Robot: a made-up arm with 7 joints.
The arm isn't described. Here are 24 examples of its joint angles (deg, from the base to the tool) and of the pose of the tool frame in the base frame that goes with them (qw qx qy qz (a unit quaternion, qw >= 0); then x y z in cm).
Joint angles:
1: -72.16 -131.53 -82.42 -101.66 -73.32 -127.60 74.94
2: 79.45 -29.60 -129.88 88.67 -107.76 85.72 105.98
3: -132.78 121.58 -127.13 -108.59 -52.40 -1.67 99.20
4: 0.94 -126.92 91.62 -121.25 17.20 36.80 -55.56
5: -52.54 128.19 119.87 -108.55 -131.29 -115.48 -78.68
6: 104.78 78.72 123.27 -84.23 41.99 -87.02 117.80
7: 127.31 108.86 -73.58 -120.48 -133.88 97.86 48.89
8: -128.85 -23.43 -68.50 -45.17 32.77 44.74 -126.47
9: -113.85 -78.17 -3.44 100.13 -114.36 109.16 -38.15
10: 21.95 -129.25 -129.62 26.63 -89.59 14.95 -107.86
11: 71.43 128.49 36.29 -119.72 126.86 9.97 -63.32
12: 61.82 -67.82 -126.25 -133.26 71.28 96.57 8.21
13: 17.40 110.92 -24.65 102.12 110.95 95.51 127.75
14: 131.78 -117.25 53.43 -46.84 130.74 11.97 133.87
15: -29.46 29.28 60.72 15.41 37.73 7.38 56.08
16: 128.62 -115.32 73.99 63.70 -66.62 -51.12 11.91
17: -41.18 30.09 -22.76 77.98 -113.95 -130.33 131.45
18: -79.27 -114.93 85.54 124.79 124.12 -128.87 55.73
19: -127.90 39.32 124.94 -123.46 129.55 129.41 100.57
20: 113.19 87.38 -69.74 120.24 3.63 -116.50 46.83
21: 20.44 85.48 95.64 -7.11 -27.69 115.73 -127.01
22: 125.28 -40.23 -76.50 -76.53 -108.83 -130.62 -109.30
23: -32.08 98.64 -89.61 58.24 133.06 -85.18 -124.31
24: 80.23 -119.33 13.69 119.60 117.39 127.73 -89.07
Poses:
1: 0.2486 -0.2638 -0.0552 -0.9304 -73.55 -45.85 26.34
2: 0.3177 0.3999 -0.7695 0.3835 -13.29 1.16 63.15
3: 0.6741 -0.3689 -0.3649 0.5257 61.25 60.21 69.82
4: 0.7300 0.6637 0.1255 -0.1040 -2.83 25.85 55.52
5: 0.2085 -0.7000 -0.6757 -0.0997 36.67 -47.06 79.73
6: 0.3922 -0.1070 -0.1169 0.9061 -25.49 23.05 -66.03
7: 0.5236 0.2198 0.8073 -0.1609 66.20 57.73 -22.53
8: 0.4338 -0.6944 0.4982 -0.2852 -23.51 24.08 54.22
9: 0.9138 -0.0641 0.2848 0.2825 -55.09 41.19 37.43
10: 0.9356 0.1198 0.3028 0.1367 -57.56 -59.88 -1.94
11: 0.0705 -0.7940 0.4916 -0.3506 -4.89 -36.99 -24.57
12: 0.7319 -0.1569 0.5199 -0.4116 -0.96 -3.60 8.48
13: 0.5791 -0.5102 0.3221 -0.5482 -33.99 -53.74 -48.20
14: 0.8344 -0.0805 0.5329 0.1153 3.08 35.74 -5.02
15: 0.6308 0.4155 0.6029 0.2569 -59.02 17.92 64.87
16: 0.9028 0.3819 -0.1882 -0.0605 -11.74 57.15 10.32
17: 0.3224 0.3714 -0.2299 -0.8398 -73.13 16.80 -23.47
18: 0.4477 0.7737 -0.2138 -0.3940 80.58 32.17 3.16
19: 0.1615 -0.4335 -0.7774 -0.4262 68.11 15.79 57.85
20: 0.0885 -0.2268 0.9177 0.3139 37.90 10.72 -10.27
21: 0.3101 0.8362 0.4501 0.0448 -89.92 -11.97 33.81
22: 0.2433 0.7223 0.6135 -0.2065 20.99 3.63 66.54
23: 0.6828 -0.0272 -0.7264 0.0735 -49.20 40.95 -14.13
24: 0.1619 -0.9590 0.0686 0.2222 23.00 48.49 52.44
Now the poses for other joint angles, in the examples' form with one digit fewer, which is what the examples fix.
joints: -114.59 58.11 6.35 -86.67 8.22 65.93 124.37
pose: 0.806 -0.462 0.233 -0.286 16.5 -34.1 78.5
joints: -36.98 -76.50 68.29 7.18 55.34 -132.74 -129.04
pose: 0.405 0.105 0.669 0.614 -9.6 29.9 43.3
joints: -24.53 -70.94 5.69 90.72 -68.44 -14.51 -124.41
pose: 0.594 0.699 0.032 0.397 -42.4 52.7 -25.8
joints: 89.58 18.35 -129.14 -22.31 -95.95 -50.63 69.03
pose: 0.120 0.361 0.328 0.865 -28.6 53.9 31.1
